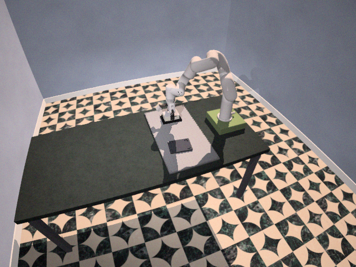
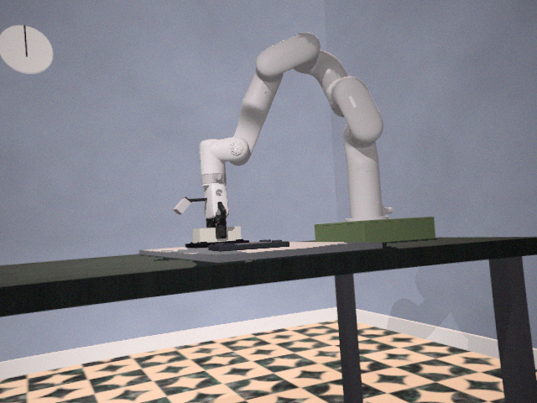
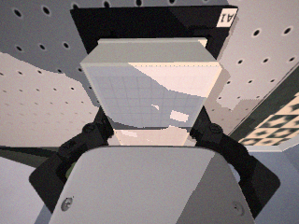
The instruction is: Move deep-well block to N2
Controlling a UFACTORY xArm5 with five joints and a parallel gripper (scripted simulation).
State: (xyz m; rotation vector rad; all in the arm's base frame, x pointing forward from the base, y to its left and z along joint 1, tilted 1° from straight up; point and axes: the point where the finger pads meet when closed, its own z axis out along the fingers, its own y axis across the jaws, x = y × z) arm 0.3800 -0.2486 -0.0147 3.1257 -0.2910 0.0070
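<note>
My hand is 30 mm above the nest N1. The rest, counted from my hand: white deep-well block: right at my hand; dark nest N2: 330 mm to the left, 90 mm ahead, 30 mm below.
</note>
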